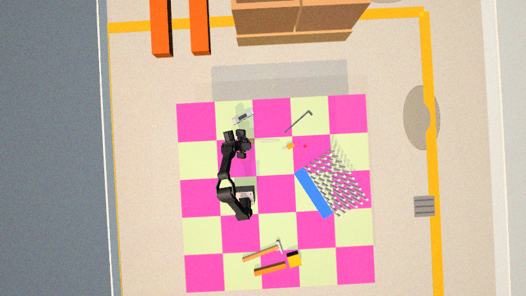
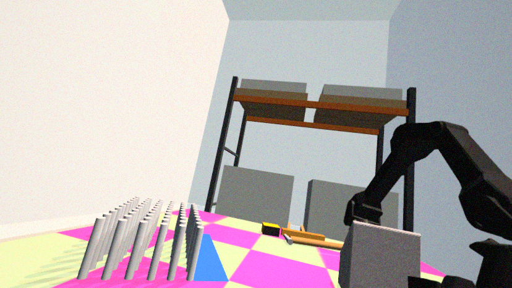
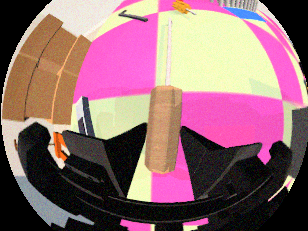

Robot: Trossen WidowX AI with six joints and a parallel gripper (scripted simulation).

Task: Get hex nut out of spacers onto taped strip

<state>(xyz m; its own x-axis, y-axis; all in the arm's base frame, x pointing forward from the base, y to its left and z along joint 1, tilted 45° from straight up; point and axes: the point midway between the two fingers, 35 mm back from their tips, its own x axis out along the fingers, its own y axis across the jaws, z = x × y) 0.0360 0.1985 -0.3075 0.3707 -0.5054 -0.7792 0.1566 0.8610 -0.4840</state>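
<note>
The blue taped strip lies 410 mm to the right of my gripper tip, 400 mm ahead of it and 20 mm below it. Also, from my gripper tip: orange-handled tool 280 mm ahead, 70 mm to the right; then grey block 170 mm to the left, 10 mm behind; then red piece 380 mm ahead, 90 mm to the right, 10 mm below.
</note>
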